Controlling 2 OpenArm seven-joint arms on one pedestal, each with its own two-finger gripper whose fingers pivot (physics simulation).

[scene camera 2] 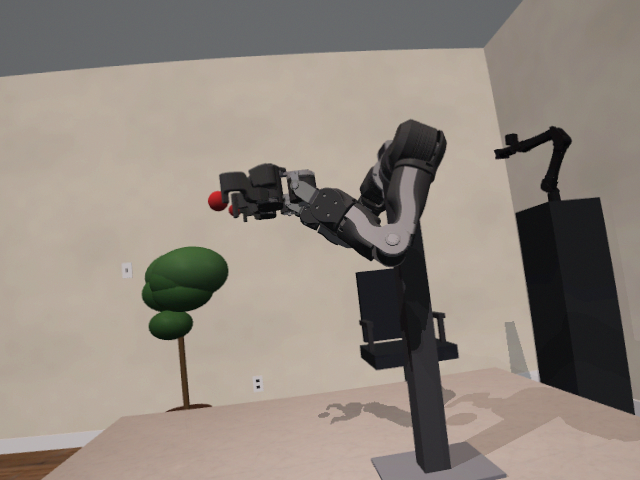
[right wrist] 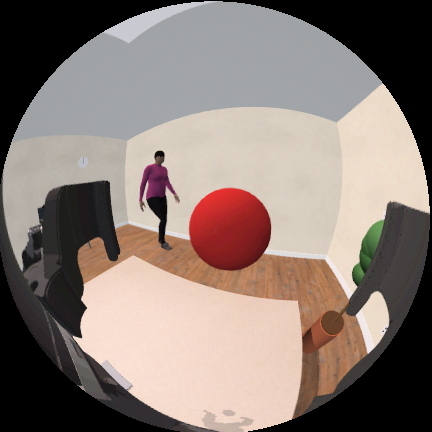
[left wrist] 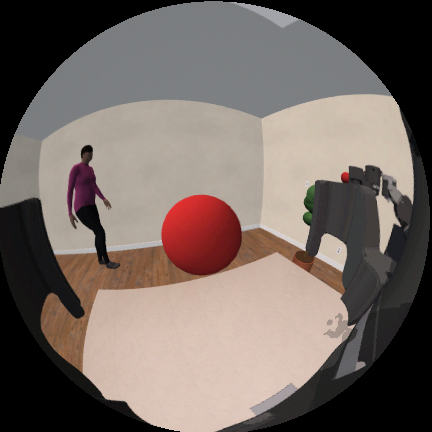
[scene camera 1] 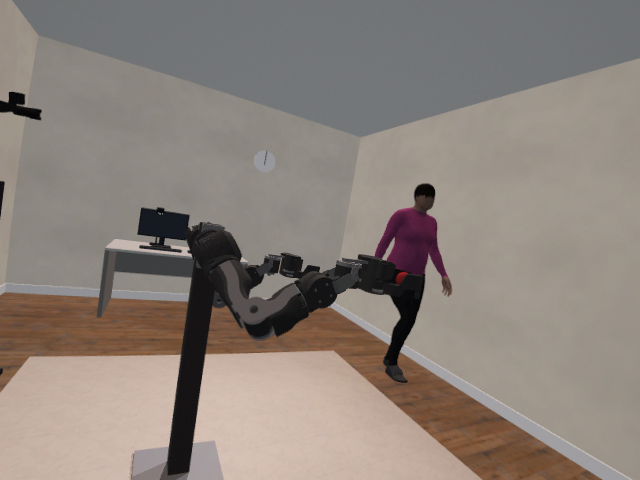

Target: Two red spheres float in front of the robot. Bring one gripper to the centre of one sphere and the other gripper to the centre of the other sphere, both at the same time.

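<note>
One red sphere (scene camera 2: 216, 200) (left wrist: 201, 235) floats between and slightly beyond the fingers of my left gripper (scene camera 2: 230, 200) (left wrist: 195, 280), a little above the line between its fingertips in the left wrist view. It does not show in scene camera 1. My left gripper (scene camera 1: 309, 270) is open and empty. The other red sphere (scene camera 1: 401, 277) (scene camera 2: 233, 210) (right wrist: 230, 229) floats in front of my right gripper (scene camera 1: 409, 285) (scene camera 2: 241, 212) (right wrist: 233, 285), slightly above its fingertip line in the right wrist view and partly hidden by a finger in scene camera 1. My right gripper is open and empty.
A person in a magenta top (scene camera 1: 413, 237) (left wrist: 85, 187) (right wrist: 157, 180) stands beyond the grippers. A potted plant (scene camera 2: 187, 273), chair (scene camera 2: 379, 304), black cabinet (scene camera 2: 573, 289) with another arm on it, and desk (scene camera 1: 149, 263) with a monitor stand around the mat.
</note>
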